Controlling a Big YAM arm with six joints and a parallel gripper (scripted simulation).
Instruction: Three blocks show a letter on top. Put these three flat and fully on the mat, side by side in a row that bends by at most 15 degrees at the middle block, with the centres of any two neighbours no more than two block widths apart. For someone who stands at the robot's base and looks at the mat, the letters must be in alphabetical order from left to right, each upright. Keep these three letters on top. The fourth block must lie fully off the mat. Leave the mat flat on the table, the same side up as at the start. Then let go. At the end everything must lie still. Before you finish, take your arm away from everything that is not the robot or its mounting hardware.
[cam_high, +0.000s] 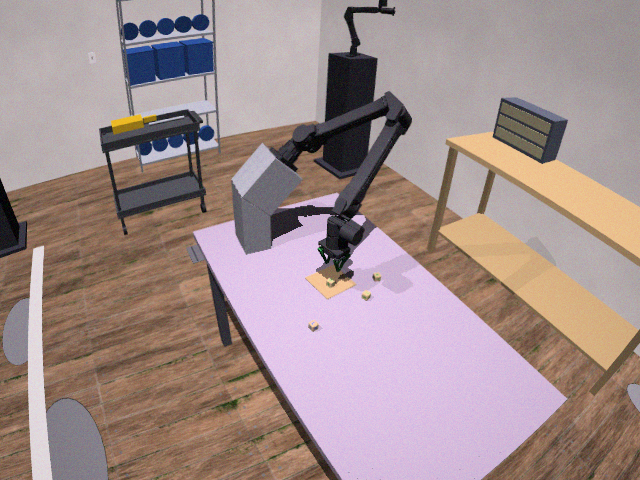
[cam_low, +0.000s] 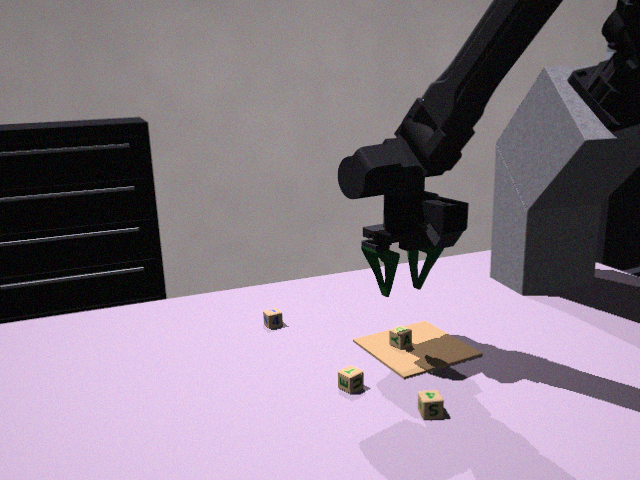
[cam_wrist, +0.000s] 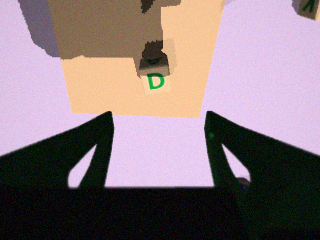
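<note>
Right now my hand is 8 cm above the D block. Also, from my hand: T block: 12 cm ahead, 7 cm to the left, 9 cm below; then L block: 14 cm ahead, 18 cm to the right, 9 cm below; then tan mat: 2 cm behind, 1 cm to the left, 10 cm below.
</note>
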